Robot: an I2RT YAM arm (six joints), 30 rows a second.
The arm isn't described. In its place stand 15 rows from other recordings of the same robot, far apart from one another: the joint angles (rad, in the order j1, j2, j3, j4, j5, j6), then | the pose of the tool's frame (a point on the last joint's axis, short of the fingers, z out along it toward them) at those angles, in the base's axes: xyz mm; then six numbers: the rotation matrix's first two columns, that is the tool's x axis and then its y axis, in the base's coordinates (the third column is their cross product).
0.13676 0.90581 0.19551 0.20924 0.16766 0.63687 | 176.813, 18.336, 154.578, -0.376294, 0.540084, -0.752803, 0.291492, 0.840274, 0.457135
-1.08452 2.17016 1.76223 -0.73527 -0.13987 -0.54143 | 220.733, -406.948, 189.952, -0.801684, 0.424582, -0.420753, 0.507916, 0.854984, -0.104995
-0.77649 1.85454 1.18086 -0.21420 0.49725 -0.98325 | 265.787, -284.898, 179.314, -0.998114, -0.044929, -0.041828, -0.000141, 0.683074, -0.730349
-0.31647 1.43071 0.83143 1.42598 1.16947 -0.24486 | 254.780, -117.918, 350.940, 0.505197, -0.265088, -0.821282, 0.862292, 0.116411, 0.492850
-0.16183 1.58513 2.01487 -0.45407 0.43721 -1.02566 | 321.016, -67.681, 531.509, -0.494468, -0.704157, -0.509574, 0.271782, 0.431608, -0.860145
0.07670 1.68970 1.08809 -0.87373 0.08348 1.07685 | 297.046, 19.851, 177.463, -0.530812, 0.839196, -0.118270, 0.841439, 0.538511, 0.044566
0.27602 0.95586 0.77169 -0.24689 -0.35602 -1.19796 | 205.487, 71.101, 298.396, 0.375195, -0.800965, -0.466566, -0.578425, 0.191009, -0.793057
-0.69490 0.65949 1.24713 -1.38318 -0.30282 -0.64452 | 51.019, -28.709, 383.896, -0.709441, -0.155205, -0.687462, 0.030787, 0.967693, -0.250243
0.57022 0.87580 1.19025 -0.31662 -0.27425 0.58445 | 140.959, 101.848, 448.868, -0.414015, 0.365449, -0.833689, -0.622518, 0.554539, 0.552230
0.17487 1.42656 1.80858 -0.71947 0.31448 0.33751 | 286.306, 39.401, 486.061, -0.267247, 0.272560, -0.924278, 0.223058, 0.950612, 0.215830
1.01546 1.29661 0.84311 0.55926 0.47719 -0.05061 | 172.099, 246.358, 325.387, 0.081587, 0.046260, -0.995592, -0.510531, 0.859857, -0.001884
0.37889 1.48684 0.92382 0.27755 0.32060 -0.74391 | 320.493, 115.522, 266.190, -0.145045, -0.749472, -0.645952, -0.228758, 0.660569, -0.715066
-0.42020 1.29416 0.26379 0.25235 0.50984 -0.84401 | 175.734, -97.550, 114.503, -0.929082, -0.299296, -0.217322, -0.031399, 0.649255, -0.759922
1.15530 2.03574 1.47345 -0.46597 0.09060 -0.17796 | 178.188, 395.910, 175.887, -0.182264, -0.849888, -0.494439, -0.939409, 0.299001, -0.167658
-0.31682 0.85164 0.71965 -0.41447 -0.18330 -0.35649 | 182.550, -53.022, 282.714, -0.518017, -0.191274, -0.833710, -0.023939, 0.977538, -0.209397
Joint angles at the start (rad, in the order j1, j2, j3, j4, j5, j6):
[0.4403, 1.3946, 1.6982, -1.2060, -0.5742, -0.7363]
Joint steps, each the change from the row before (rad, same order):
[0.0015, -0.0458, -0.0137, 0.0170, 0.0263, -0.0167]
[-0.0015, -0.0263, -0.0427, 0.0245, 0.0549, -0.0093]
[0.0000, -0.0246, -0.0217, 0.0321, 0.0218, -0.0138]
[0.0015, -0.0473, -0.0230, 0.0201, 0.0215, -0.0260]
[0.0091, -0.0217, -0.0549, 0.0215, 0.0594, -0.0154]
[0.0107, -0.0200, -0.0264, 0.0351, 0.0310, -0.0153]
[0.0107, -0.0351, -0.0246, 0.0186, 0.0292, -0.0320]
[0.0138, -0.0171, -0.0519, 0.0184, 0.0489, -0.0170]
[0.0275, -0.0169, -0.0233, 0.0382, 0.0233, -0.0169]
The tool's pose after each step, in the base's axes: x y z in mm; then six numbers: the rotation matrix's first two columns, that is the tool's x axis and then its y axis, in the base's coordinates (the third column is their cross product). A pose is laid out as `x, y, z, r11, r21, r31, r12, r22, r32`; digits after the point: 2 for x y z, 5 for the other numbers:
210.89, 120.26, 429.73, -0.03566, -0.66260, -0.74812, -0.95797, 0.23589, -0.16326
208.86, 117.03, 424.46, -0.03398, -0.68850, -0.72444, -0.94438, 0.25935, -0.20219
205.80, 114.83, 425.64, -0.00335, -0.69155, -0.72232, -0.93211, 0.26376, -0.24820
195.35, 109.52, 430.21, 0.04481, -0.69492, -0.71769, -0.91499, 0.25980, -0.30869
194.15, 109.05, 419.80, 0.04008, -0.73008, -0.68218, -0.90317, 0.26556, -0.33728
191.91, 109.45, 418.55, 0.06898, -0.73922, -0.66992, -0.88660, 0.26243, -0.38087
184.37, 107.15, 419.46, 0.11184, -0.75124, -0.65048, -0.86674, 0.24643, -0.43363
183.28, 108.02, 408.48, 0.10940, -0.78092, -0.61498, -0.85917, 0.23684, -0.45358
179.91, 111.91, 407.69, 0.15308, -0.78237, -0.60371, -0.84250, 0.21596, -0.49351

